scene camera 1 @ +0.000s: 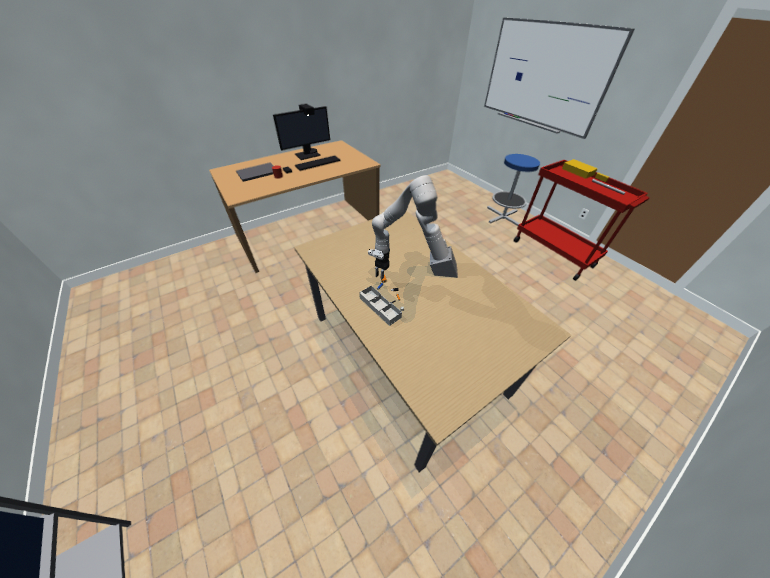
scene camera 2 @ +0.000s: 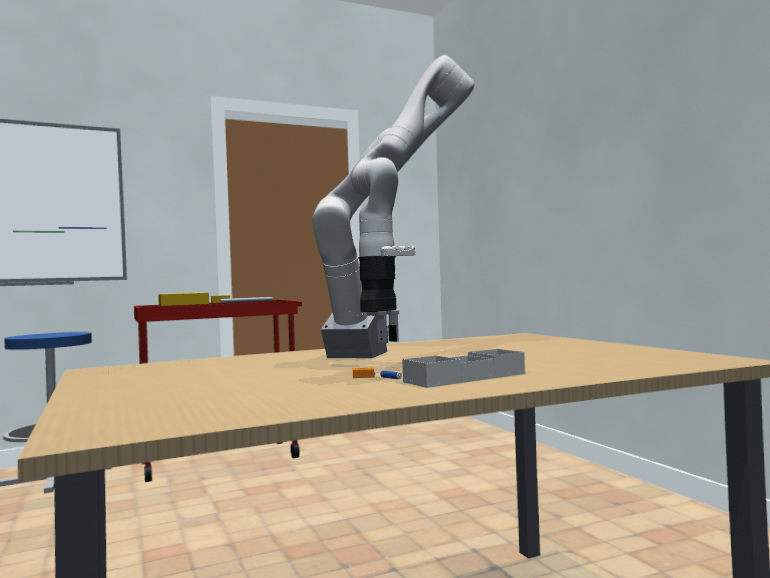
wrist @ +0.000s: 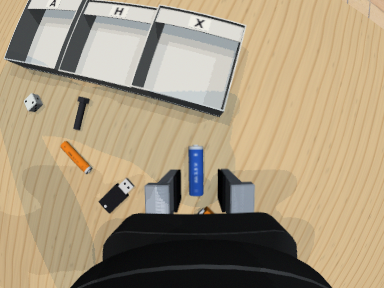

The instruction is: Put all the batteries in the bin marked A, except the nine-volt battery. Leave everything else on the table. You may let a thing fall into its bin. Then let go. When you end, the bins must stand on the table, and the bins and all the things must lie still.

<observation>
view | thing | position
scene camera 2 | my gripper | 388,342
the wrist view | my gripper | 199,184
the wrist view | blue cylindrical battery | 196,178
</observation>
